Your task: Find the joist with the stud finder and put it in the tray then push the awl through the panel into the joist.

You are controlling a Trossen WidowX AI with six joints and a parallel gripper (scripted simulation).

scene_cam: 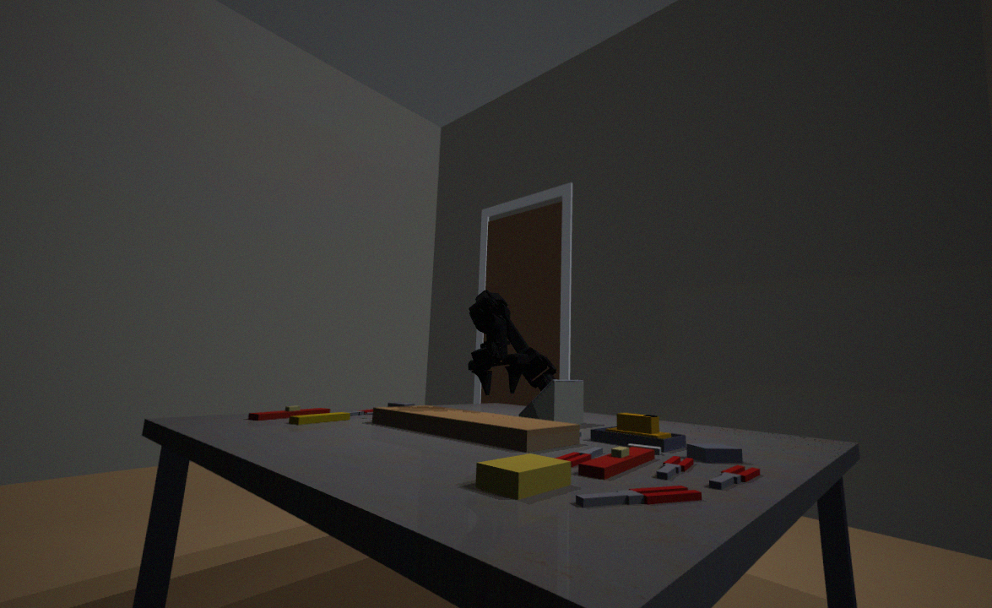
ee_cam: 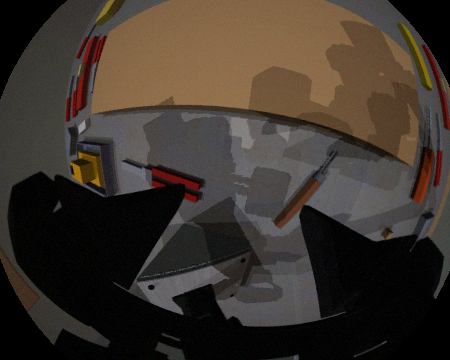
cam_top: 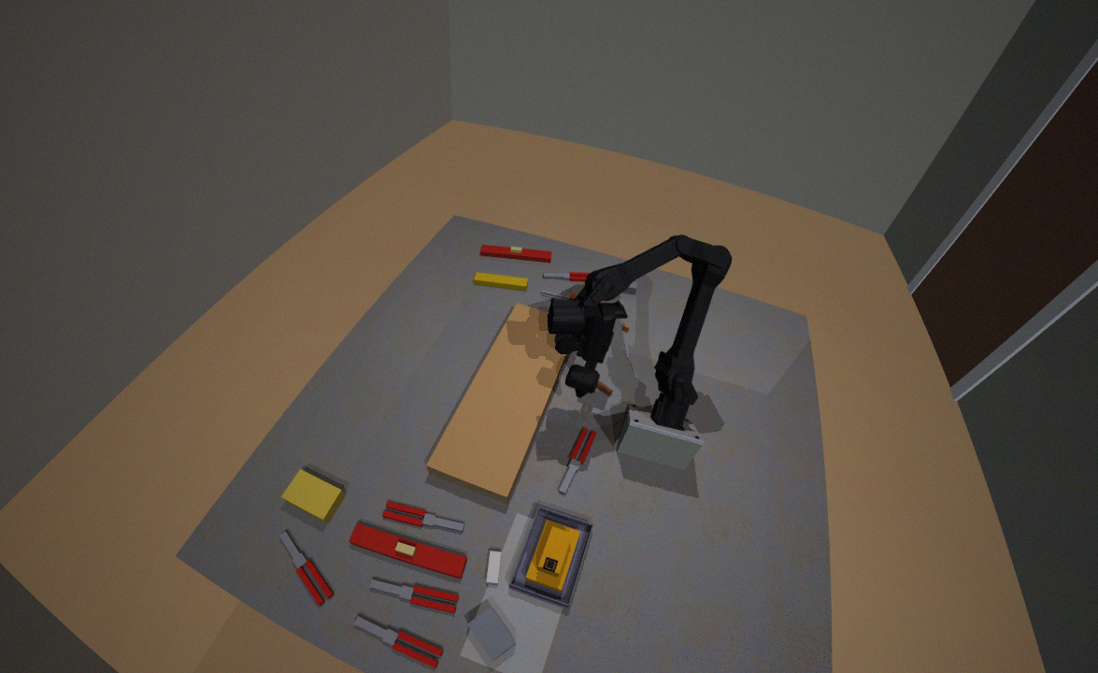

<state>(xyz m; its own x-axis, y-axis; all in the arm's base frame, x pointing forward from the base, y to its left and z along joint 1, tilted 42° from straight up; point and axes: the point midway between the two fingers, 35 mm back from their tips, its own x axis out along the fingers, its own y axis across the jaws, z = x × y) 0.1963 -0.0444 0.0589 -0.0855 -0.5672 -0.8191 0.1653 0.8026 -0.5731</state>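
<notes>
My gripper tip is 1 cm past the awl, 8 cm to the left of it and 8 cm above it. From my gripper tip the other things lie so: grey tray: 37 cm to the left, 7 cm below; yellow stud finder: 39 cm to the left, 4 cm below; white piece: 11 cm ahead, 42 cm to the left, 8 cm below.
</notes>
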